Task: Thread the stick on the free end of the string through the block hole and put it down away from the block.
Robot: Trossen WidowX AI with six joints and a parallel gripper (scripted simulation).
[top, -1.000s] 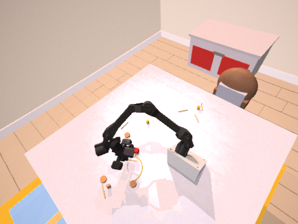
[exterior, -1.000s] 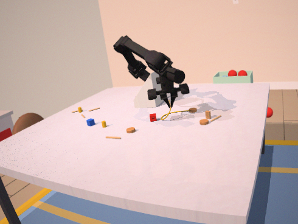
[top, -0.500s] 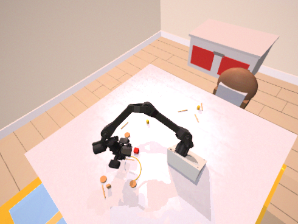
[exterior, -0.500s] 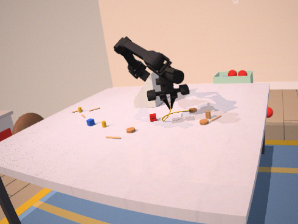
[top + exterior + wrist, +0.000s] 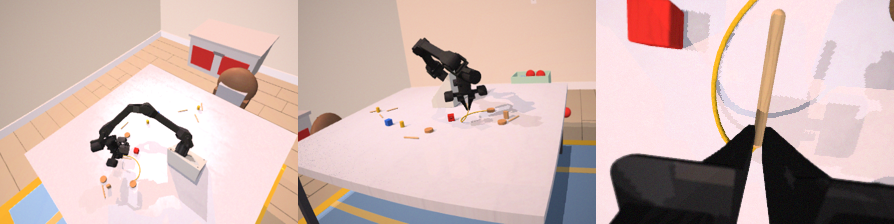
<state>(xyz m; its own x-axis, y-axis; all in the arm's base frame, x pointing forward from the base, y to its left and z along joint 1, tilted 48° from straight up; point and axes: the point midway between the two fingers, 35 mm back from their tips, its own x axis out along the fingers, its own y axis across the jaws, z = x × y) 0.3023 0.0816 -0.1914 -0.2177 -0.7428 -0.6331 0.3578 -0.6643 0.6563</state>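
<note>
My gripper tip is now 100 mm to the left of the red block, 40 mm above it and 30 mm past it. The rest, counted from my gripper tip: thin wooden stick: 10 mm behind; yellow peg: 330 mm to the right, 50 mm ahead, 40 mm below; small wooden block: 170 mm to the left, 40 mm below, 30 mm behind.
</note>
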